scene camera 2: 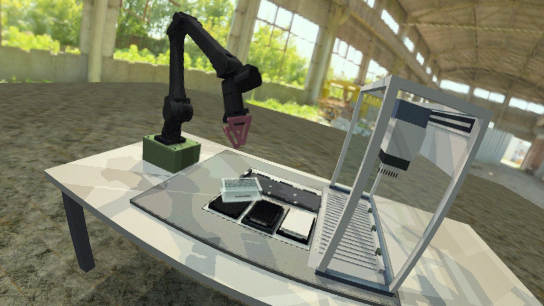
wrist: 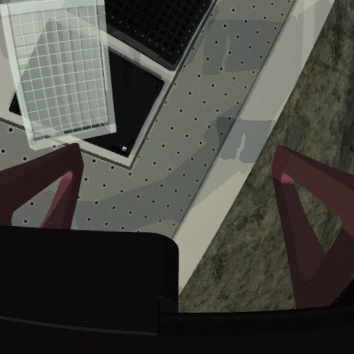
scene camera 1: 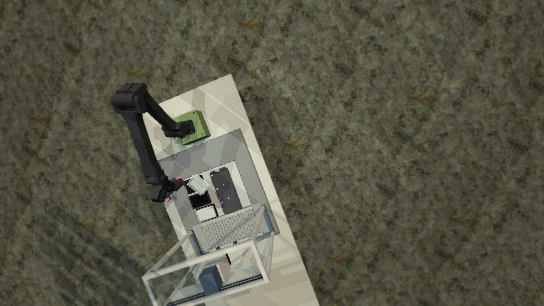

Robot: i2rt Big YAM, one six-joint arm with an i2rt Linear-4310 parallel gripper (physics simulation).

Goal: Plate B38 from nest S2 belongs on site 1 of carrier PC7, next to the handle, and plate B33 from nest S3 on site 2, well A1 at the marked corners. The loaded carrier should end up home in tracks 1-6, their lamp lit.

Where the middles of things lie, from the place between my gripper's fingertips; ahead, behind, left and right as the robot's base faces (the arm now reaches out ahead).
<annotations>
The black carrier point(scene camera 2: 305, 199) lies 110 mm ahead of my hand, 220 mm to the left of it and 190 mm below it. From my hand the other things lie so: clear well plate point(scene camera 2: 232, 189) 10 mm ahead, 50 mm to the left, 160 mm below.
</annotations>
